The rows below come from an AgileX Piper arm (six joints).
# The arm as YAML. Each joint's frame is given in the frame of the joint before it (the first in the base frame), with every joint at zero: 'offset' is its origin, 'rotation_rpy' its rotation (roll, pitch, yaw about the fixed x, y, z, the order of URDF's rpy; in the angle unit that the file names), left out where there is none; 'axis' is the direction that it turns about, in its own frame. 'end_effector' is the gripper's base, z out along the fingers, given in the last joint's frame.
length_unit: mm
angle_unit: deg
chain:
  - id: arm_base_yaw
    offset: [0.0, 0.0, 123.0]
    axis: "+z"
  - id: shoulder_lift
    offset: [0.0, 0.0, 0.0]
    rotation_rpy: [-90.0, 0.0, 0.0]
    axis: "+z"
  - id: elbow
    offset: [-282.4, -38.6, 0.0]
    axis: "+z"
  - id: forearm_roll
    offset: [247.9, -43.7, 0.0]
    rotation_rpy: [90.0, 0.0, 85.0]
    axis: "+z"
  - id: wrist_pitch
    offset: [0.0, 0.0, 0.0]
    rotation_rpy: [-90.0, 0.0, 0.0]
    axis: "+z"
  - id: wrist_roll
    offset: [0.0, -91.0, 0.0]
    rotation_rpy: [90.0, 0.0, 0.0]
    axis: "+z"
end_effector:
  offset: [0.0, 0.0, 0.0]
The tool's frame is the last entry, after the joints.
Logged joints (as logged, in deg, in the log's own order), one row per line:
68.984, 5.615, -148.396, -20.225, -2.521, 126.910
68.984, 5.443, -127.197, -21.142, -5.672, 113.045
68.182, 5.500, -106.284, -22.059, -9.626, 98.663
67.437, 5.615, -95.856, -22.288, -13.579, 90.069
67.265, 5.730, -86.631, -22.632, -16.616, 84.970
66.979, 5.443, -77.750, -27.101, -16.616, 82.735
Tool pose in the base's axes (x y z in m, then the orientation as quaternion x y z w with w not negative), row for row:
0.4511, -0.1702, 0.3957, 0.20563, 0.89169, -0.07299, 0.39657
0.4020, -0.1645, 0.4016, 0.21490, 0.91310, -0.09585, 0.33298
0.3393, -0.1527, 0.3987, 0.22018, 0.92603, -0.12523, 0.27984
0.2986, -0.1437, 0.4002, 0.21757, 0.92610, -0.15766, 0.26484
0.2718, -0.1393, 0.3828, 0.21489, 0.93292, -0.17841, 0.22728
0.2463, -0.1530, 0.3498, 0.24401, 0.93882, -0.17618, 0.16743
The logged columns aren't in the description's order. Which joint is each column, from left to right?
Columns, left to right: wrist_pitch, wrist_roll, elbow, arm_base_yaw, forearm_roll, shoulder_lift.
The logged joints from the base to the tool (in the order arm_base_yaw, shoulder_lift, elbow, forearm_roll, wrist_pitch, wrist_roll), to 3 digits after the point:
-20.225, 126.910, -148.396, -2.521, 68.984, 5.615
-21.142, 113.045, -127.197, -5.672, 68.984, 5.443
-22.059, 98.663, -106.284, -9.626, 68.182, 5.500
-22.288, 90.069, -95.856, -13.579, 67.437, 5.615
-22.632, 84.970, -86.631, -16.616, 67.265, 5.730
-27.101, 82.735, -77.750, -16.616, 66.979, 5.443

